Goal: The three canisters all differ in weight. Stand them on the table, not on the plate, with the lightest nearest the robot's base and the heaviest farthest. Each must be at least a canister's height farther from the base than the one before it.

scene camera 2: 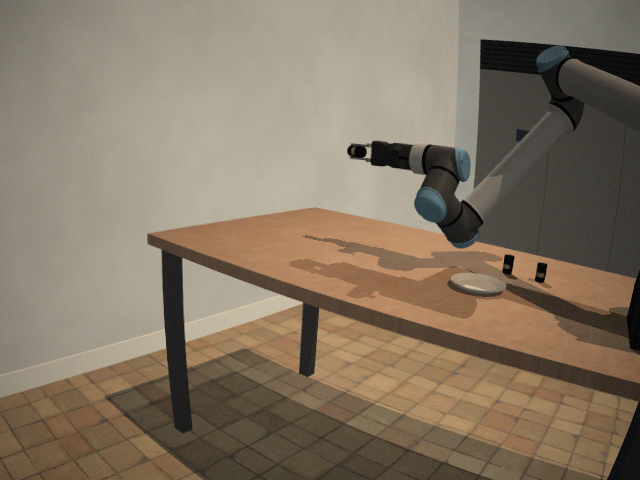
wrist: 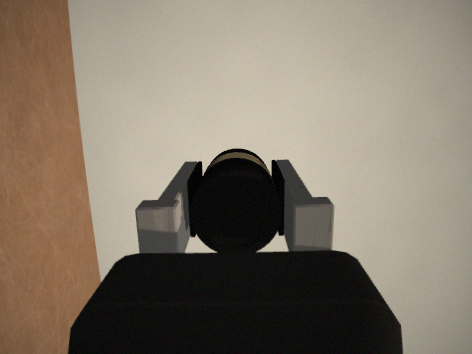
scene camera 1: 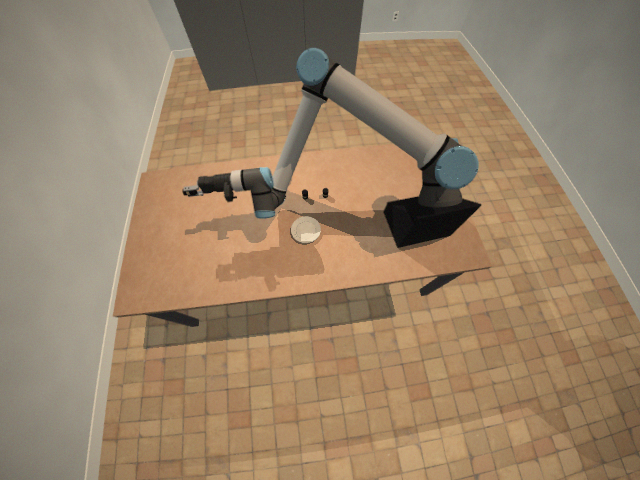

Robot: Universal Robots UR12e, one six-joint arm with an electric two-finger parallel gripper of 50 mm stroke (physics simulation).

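Pixels of known places: gripper, fingertip midpoint: (scene camera 2: 352, 150) (wrist: 237, 184) (scene camera 1: 186, 191); arm's base, origin of the base link: (scene camera 1: 439, 201).
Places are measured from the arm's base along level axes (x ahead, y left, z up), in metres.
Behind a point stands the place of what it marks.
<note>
My gripper (scene camera 1: 190, 191) @[x 1.104, y -0.216, z 0.091 m] (scene camera 2: 357, 151) @[x 1.104, y -0.216, z 0.091 m] (wrist: 237, 184) @[x 1.104, y -0.216, z 0.091 m] is shut on a black canister with a tan band (scene camera 2: 356, 151) @[x 1.080, y -0.198, z 0.092 m] (wrist: 237, 207) @[x 1.064, y -0.210, z 0.093 m]. It points sideways, high above the far end of the table (scene camera 1: 170, 268) @[x 1.313, y -0.004, z -0.192 m] (scene camera 2: 232, 232) @[x 1.421, y -0.047, z -0.192 m] from the base. A second black canister (scene camera 1: 305, 194) @[x 0.588, y -0.259, z -0.144 m] (scene camera 2: 508, 264) @[x 0.585, y -0.259, z -0.163 m] stands upright on the table behind the plate. A third black canister (scene camera 1: 325, 192) @[x 0.482, y -0.249, z -0.143 m] (scene camera 2: 540, 272) @[x 0.479, y -0.246, z -0.163 m] stands upright beside it, nearer the robot's base, with a gap between the two. The white plate (scene camera 1: 294, 239) @[x 0.682, y -0.028, z -0.180 m] (scene camera 2: 460, 288) @[x 0.648, y -0.001, z -0.180 m] lies on the table and holds no canister.
The robot's black base mount (scene camera 1: 431, 222) @[x 0.104, y 0.113, z 0.034 m] stands at the right end of the table in scene camera 1. The arm's wrist joints hang low over the table, left of the two standing canisters. A wall (scene camera 2: 206, 129) rises beyond the table's far end. A grey cabinet (scene camera 1: 273, 41) stands behind the table.
</note>
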